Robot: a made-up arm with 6 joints. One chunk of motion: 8 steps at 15 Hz.
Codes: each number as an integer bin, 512 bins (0 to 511) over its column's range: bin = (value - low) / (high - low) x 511, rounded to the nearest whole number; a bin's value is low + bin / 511 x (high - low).
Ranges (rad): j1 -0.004..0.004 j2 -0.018..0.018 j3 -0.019..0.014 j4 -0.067..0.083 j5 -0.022..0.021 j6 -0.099..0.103
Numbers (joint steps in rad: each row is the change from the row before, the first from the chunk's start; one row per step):
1: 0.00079 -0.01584 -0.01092 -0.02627 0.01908 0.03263
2: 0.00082 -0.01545 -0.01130 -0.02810 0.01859 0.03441
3: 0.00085 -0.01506 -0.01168 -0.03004 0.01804 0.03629
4: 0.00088 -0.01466 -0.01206 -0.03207 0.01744 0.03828
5: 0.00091 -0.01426 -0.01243 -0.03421 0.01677 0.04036
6: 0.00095 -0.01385 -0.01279 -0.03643 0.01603 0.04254
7: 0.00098 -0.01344 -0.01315 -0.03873 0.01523 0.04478
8: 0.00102 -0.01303 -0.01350 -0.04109 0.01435 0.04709
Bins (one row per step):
1: 306 31 125 139 488 333
2: 308 36 119 133 482 337
3: 310 42 113 126 476 342
4: 312 47 107 119 469 347
5: 314 53 102 112 461 353
6: 316 59 96 104 452 358
7: 318 65 91 96 442 364
8: 321 71 85 88 432 370

